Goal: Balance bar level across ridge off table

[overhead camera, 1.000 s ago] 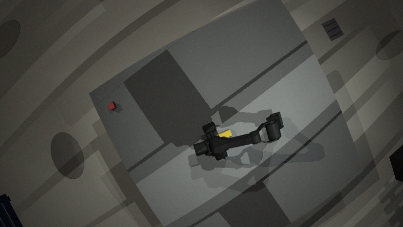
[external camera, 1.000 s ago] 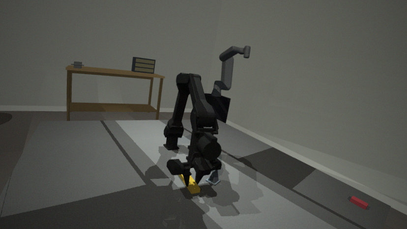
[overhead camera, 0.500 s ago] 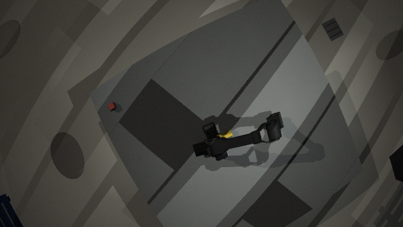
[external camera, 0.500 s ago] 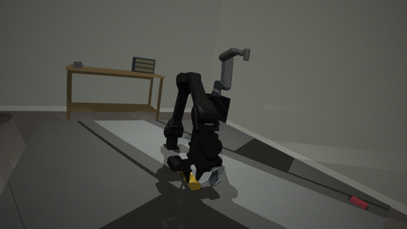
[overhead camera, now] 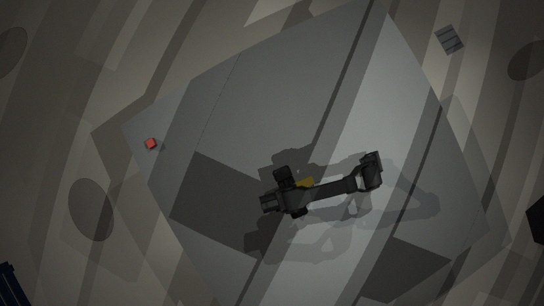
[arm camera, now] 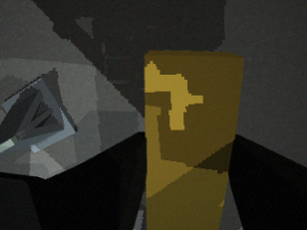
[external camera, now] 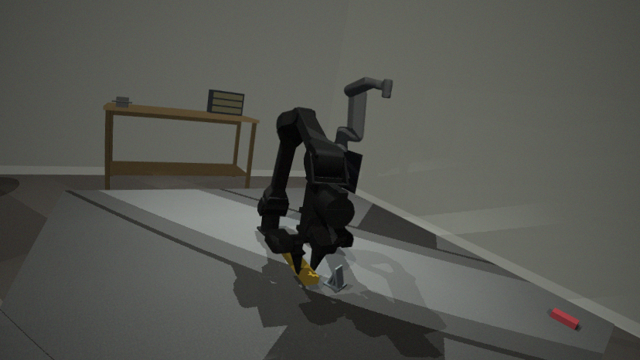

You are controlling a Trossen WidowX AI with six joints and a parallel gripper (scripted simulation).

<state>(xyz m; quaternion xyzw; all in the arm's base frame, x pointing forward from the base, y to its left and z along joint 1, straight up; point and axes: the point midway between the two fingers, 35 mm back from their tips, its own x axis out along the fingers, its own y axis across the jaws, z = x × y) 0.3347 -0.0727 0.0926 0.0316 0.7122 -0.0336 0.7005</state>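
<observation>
Right now the yellow bar is 3 cm behind my gripper tip. Also, from my gripper tip: red block (41 cm ahead, 43 cm to the right, 4 cm below).
</observation>
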